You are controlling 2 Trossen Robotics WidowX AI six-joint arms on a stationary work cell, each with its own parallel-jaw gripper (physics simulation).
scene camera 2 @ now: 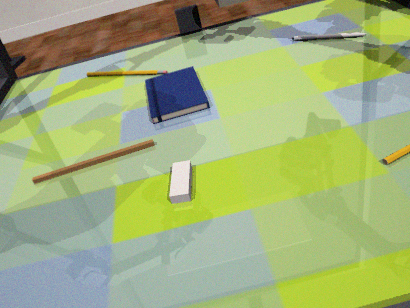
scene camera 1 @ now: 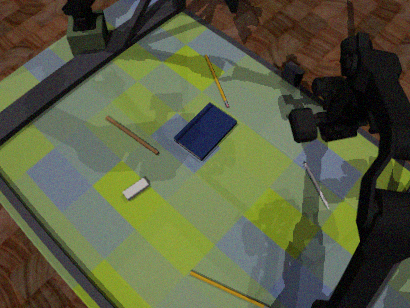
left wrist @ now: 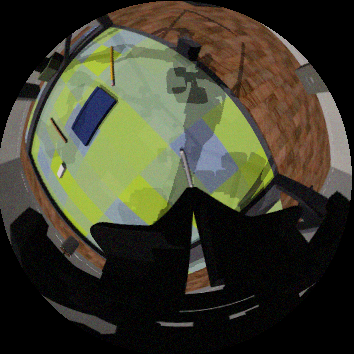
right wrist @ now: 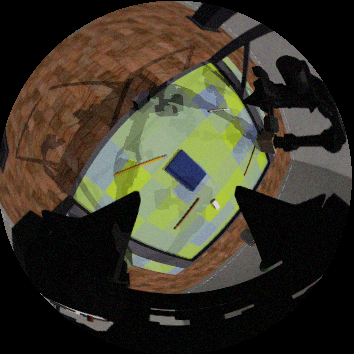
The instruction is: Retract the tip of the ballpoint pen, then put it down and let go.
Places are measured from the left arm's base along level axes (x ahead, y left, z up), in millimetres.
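Pixels of known places: left gripper, fingertip midpoint: (scene camera 1: 326, 139) (left wrist: 190, 191) (right wrist: 243, 101); right gripper, fingertip midpoint: (scene camera 1: 230, 4) (right wrist: 188, 193); left arm's base, link origin: (right wrist: 275, 141); right arm's base, link origin: (scene camera 1: 84, 22).
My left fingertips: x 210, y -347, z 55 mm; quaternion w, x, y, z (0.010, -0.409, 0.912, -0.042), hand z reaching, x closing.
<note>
For each thing: its top centre in the pictures, then the offset to it from my left fingertips. Level surfaces: height alone.
- silver ballpoint pen, top centre: (scene camera 2: 328, 33) (left wrist: 188, 177) (scene camera 1: 316, 184) (right wrist: 220, 109) dz -150, dx -35, dy +15 mm
- checked table top, surface height: dz -160 mm
- blue notebook, top centre: (scene camera 2: 173, 89) (scene camera 1: 205, 129) (left wrist: 88, 114) (right wrist: 187, 171) dz -148, dx +262, dy +72 mm
- brown stick, top centre: (scene camera 2: 92, 159) (scene camera 1: 131, 134) (left wrist: 55, 128) (right wrist: 186, 214) dz -153, dx +396, dy +202 mm
- white eraser, top centre: (scene camera 2: 180, 177) (scene camera 1: 135, 188) dz -148, dx +282, dy +300 mm
- black block, top centre: (scene camera 2: 185, 7) (left wrist: 188, 41) (scene camera 1: 294, 68) (right wrist: 141, 96) dz -102, dx +190, dy -209 mm
The silver ballpoint pen (scene camera 1: 316, 184) (scene camera 2: 326, 36) (left wrist: 185, 166) (right wrist: 218, 110) lies flat on the checked table top (scene camera 1: 240, 171) near its right edge, on a blue and green patch. My left gripper (scene camera 1: 303, 125) (left wrist: 190, 191) is shut and empty. It hangs high above the table, up and to the left of the pen, and does not touch it. In the left wrist view the pen's near end is hidden behind the fingertips. My right gripper (right wrist: 188, 193) is wide open and empty, high over the far side of the table.
A blue notebook (scene camera 1: 205, 131) (scene camera 2: 176, 93) lies mid-table. A yellow pencil (scene camera 1: 216, 80) (scene camera 2: 124, 73) lies behind it, another yellow pencil (scene camera 1: 226, 288) at the front edge. A brown stick (scene camera 1: 131, 135) (scene camera 2: 103, 157) and a white eraser (scene camera 1: 135, 188) (scene camera 2: 180, 181) lie to the left. A black block (scene camera 1: 292, 73) stands at the table's rim.
</note>
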